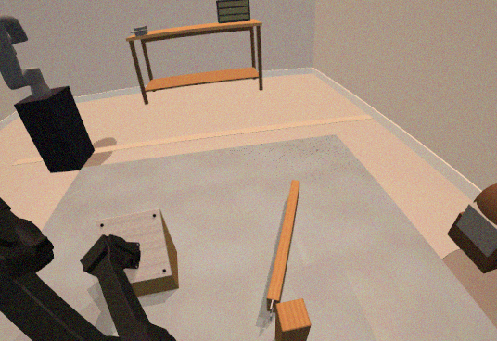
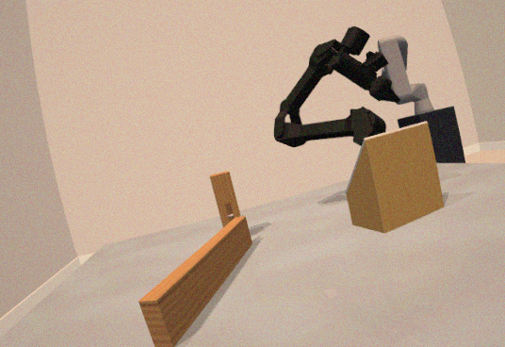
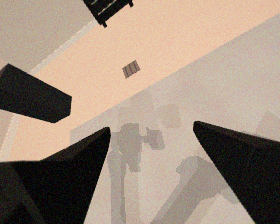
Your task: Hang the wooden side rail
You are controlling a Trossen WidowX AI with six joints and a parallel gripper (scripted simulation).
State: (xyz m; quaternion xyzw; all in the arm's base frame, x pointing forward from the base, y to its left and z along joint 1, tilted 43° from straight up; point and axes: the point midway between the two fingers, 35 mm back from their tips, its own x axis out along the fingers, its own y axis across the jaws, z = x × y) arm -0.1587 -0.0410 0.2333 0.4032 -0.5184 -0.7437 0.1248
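The headboard post is 53 cm ahead of my gripper tip and 18 cm below it.
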